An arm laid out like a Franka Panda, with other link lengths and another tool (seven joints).
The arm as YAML. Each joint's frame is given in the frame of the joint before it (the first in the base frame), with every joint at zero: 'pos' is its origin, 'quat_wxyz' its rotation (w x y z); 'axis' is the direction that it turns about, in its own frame. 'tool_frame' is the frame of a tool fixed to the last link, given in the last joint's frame.
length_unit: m
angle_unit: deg
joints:
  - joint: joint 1
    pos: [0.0, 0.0, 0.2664]
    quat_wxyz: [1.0, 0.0, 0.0, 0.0]
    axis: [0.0, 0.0, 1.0]
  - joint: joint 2
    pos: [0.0, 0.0, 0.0]
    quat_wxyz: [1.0, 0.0, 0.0, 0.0]
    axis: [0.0, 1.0, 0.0]
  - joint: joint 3
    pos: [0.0, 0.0, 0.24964]
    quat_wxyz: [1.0, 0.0, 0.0, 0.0]
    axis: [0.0, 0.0, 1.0]
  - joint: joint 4
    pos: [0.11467, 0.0, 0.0]
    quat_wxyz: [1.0, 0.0, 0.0, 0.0]
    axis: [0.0, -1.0, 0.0]
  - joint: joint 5
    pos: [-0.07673, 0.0, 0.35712]
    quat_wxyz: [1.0, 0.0, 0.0, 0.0]
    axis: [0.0, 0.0, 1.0]
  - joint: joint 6
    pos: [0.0, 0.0, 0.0]
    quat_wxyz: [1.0, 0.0, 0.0, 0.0]
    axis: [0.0, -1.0, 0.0]
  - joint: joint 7
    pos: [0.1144, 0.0, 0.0]
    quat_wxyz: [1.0, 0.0, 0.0, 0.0]
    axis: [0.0, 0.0, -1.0]
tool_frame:
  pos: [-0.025, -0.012, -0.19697]
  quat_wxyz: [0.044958, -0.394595, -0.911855, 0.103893]
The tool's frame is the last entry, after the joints.
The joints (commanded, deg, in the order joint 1, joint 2, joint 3, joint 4, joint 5, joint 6, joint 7), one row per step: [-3.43 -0.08 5.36 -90.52 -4.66 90.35 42.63]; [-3.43 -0.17 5.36 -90.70 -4.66 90.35 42.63]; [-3.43 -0.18 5.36 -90.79 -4.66 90.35 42.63]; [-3.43 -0.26 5.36 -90.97 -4.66 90.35 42.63]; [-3.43 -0.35 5.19 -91.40 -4.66 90.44 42.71]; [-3.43 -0.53 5.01 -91.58 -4.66 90.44 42.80]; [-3.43 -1.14 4.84 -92.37 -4.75 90.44 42.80]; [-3.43 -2.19 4.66 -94.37 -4.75 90.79 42.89]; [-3.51 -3.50 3.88 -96.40 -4.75 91.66 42.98]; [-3.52 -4.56 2.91 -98.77 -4.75 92.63 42.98]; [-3.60 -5.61 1.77 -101.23 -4.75 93.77 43.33]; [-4.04 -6.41 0.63 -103.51 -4.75 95.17 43.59]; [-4.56 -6.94 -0.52 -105.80 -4.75 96.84 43.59]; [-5.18 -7.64 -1.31 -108.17 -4.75 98.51 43.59]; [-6.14 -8.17 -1.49 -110.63 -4.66 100.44 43.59]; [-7.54 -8.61 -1.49 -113.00 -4.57 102.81 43.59]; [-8.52 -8.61 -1.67 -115.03 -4.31 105.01 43.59]
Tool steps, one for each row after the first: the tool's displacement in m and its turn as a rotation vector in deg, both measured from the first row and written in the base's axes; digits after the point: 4 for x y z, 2 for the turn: [-0.0006 0.0000 -0.0005 -0.01 0.09 0.00]; [-0.0008 0.0000 -0.0011 -0.02 0.17 0.00]; [-0.0014 0.0000 -0.0017 -0.03 0.27 0.00]; [-0.0022 -0.0016 -0.0041 -0.04 0.51 -0.24]; [-0.0029 -0.0033 -0.0037 -0.06 0.51 -0.51]; [-0.0060 -0.0053 -0.0039 -0.20 0.68 -0.68]; [-0.0115 -0.0069 -0.0088 -0.30 1.28 -0.93]; [-0.0161 -0.0149 -0.0108 -0.34 1.13 -1.81]; [-0.0209 -0.0241 -0.0178 -0.33 1.47 -2.71]; [-0.0258 -0.0352 -0.0254 -0.25 1.72 -4.18]; [-0.0296 -0.0496 -0.0337 -0.12 1.78 -5.90]; [-0.0329 -0.0647 -0.0442 0.06 1.87 -7.42]; [-0.0371 -0.0771 -0.0539 0.21 1.88 -8.69]; [-0.0407 -0.0866 -0.0655 0.39 1.87 -9.68]; [-0.0433 -0.0984 -0.0766 0.52 1.43 -10.92]; [-0.0452 -0.1076 -0.0893 0.85 1.24 -11.97]
